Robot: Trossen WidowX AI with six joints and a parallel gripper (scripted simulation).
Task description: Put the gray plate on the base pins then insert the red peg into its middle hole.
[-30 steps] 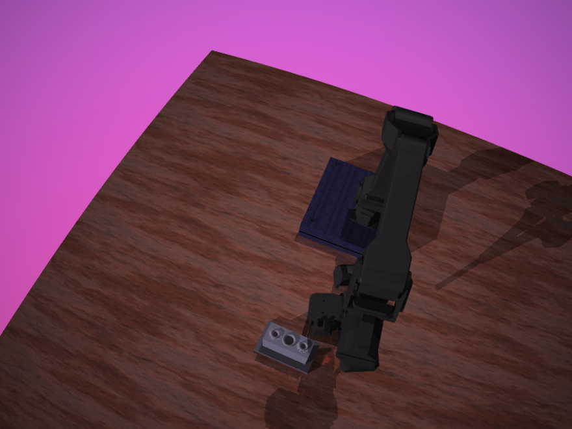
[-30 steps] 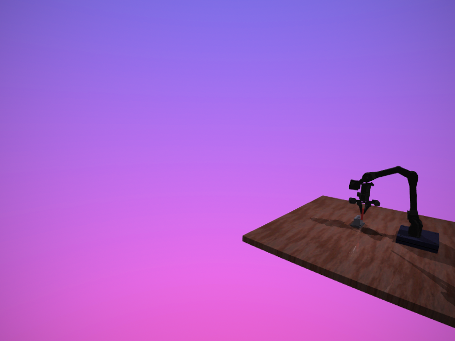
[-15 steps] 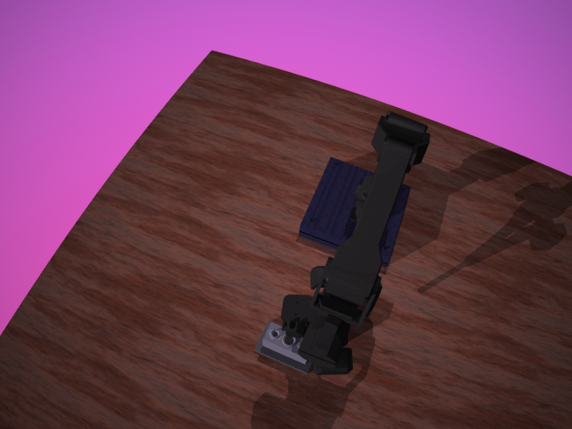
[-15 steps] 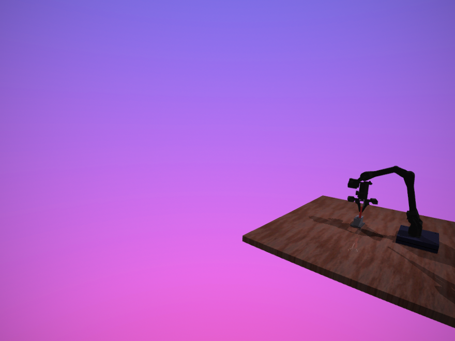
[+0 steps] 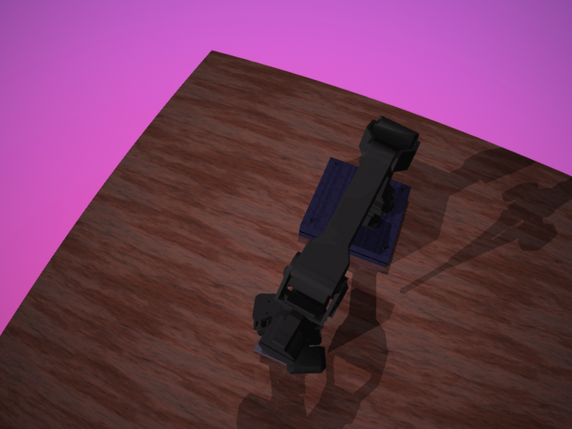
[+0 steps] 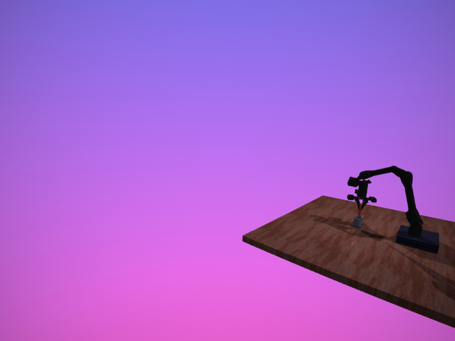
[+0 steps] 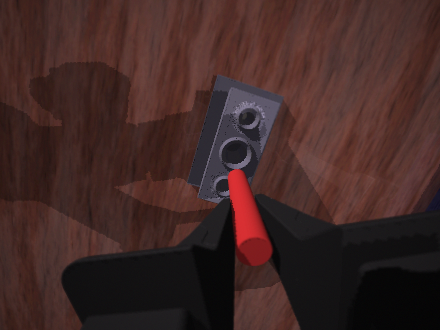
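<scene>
My gripper tip is now 70 mm above the gray plate and 10 mm to the left of it. The rest, counted from my gripper tip: red peg right at my gripper tip.
</scene>
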